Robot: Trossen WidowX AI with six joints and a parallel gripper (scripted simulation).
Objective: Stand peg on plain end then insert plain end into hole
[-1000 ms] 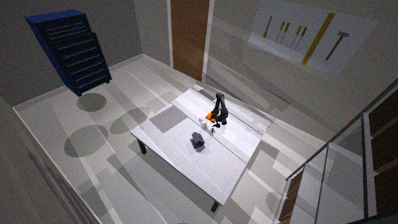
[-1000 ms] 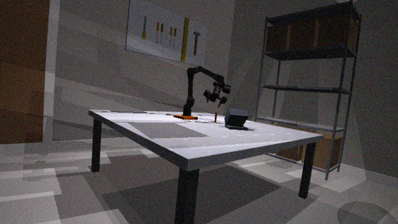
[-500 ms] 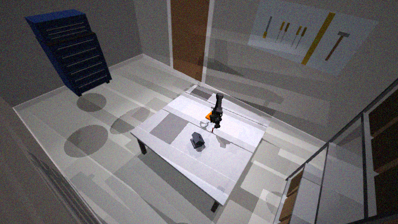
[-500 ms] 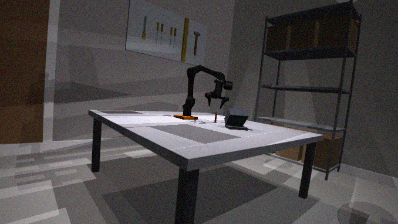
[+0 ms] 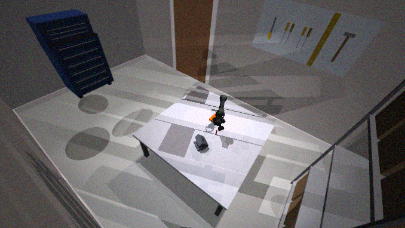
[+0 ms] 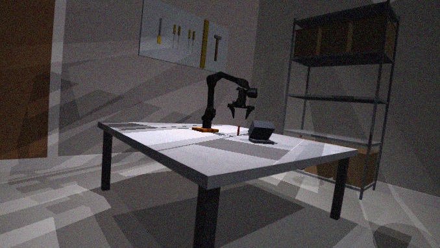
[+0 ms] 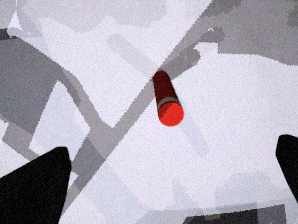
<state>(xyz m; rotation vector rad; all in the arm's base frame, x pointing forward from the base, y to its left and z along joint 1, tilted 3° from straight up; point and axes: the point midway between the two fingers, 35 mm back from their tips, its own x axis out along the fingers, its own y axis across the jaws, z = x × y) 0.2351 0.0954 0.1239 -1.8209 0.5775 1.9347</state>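
The red peg is 60 mm below my gripper tip. Also, from my gripper tip: sloped panel 230 mm ahead, 70 mm to the right, 40 mm below.
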